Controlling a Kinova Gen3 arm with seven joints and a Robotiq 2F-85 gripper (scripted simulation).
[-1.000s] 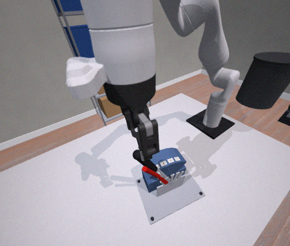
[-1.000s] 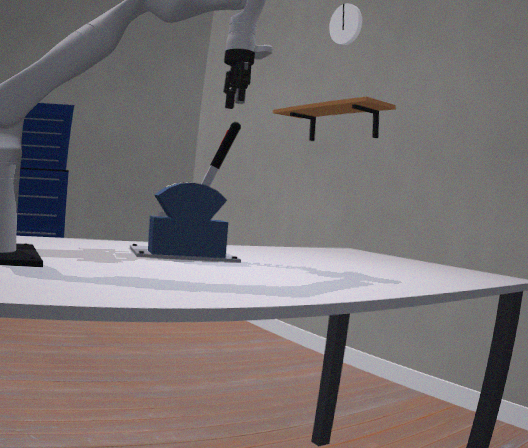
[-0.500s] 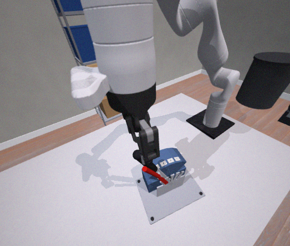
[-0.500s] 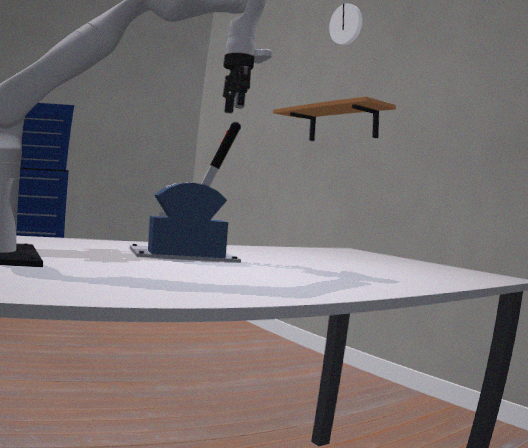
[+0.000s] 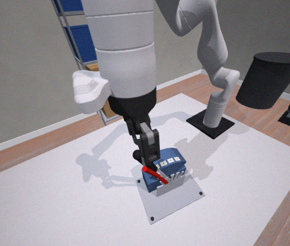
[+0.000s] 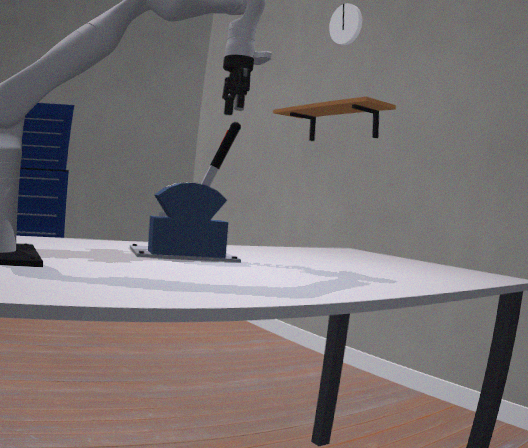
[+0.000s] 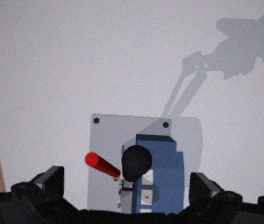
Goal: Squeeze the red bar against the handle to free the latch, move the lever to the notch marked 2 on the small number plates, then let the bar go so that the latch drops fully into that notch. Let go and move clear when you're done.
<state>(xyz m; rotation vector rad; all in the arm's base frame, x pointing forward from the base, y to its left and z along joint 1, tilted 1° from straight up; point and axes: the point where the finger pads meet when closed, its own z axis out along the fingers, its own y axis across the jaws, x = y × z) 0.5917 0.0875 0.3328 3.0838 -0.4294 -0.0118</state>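
The red bar lies 170 mm below my hand, 40 mm behind it and 30 mm to the left of it.
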